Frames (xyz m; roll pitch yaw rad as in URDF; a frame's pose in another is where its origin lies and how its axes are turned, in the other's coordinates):
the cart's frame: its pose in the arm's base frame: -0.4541 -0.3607 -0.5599 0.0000 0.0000 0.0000
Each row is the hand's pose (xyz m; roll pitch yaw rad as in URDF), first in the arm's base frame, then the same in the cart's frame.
Working: the arm's base frame: its pose in the cart's frame: 0.4541 0.3607 0.5599 0.0000 0.0000 0.0000

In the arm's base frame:
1: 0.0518 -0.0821 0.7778 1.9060 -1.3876 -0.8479
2: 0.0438 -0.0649 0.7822 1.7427 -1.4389 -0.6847
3: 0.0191 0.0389 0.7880 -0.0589 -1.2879 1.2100
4: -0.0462 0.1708 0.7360 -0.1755 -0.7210 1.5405
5: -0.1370 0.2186 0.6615 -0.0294 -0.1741 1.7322
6: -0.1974 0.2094 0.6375 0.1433 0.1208 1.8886
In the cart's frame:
1: 0.5059 0.2786 1.3377 1.9060 -1.3876 -0.8479
2: 0.4979 0.2958 1.3421 1.7427 -1.4389 -0.6847
3: 0.4732 0.3996 1.3479 -0.0589 -1.2879 1.2100
4: 0.4079 0.5315 1.2959 -0.1755 -0.7210 1.5405
5: 0.3171 0.5793 1.2214 -0.0294 -0.1741 1.7322
6: 0.2567 0.5701 1.1974 0.1433 0.1208 1.8886

